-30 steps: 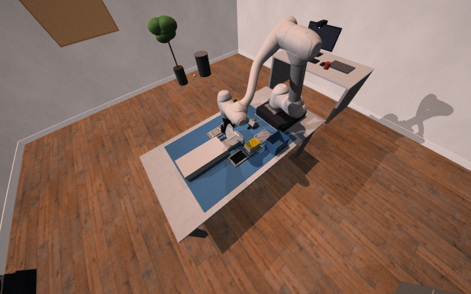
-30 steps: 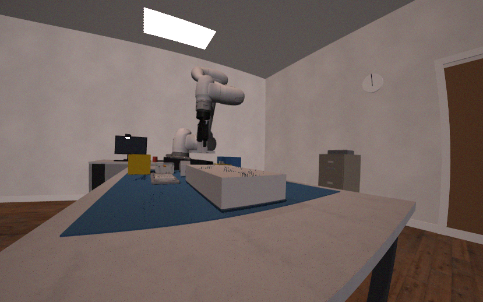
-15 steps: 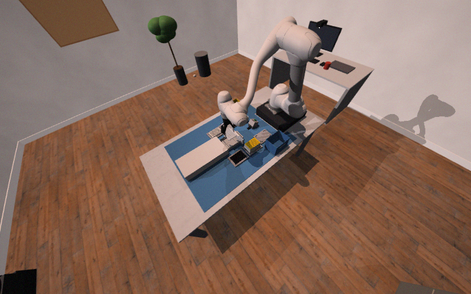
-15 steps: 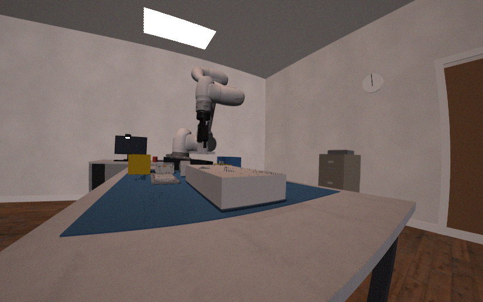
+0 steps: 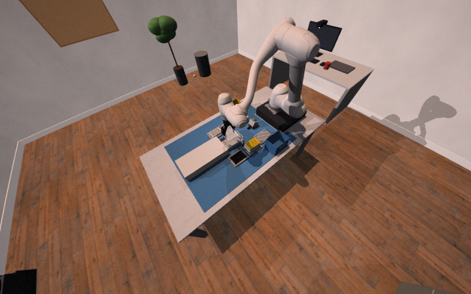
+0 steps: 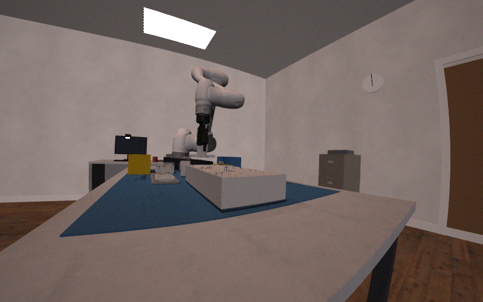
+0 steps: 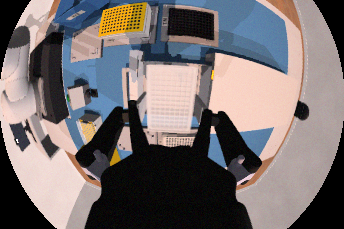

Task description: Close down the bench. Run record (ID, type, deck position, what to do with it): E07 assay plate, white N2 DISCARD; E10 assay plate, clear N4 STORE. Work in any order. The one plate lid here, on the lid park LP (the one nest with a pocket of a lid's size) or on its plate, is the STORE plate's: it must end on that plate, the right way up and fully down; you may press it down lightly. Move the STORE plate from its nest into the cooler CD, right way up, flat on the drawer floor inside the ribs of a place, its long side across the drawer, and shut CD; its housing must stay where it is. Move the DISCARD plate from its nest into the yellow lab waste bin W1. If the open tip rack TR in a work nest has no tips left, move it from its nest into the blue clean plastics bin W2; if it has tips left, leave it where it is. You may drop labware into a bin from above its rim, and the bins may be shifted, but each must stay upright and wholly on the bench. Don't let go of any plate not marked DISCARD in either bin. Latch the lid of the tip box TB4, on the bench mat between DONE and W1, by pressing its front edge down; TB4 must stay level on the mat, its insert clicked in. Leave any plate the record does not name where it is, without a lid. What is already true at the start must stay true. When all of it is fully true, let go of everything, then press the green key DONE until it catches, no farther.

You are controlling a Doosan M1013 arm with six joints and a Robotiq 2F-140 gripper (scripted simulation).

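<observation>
Now: the cooler drawer 120 mm below my hand and 40 mm ahead of it. Also, from my hand: white cooler CD: 170 mm ahead, 110 mm below, 20 mm to the left; then white gridded plate: 190 mm to the right, 120 mm below, 70 mm ahead; then black plate: 190 mm to the left, 120 mm below, 30 mm ahead.
</observation>
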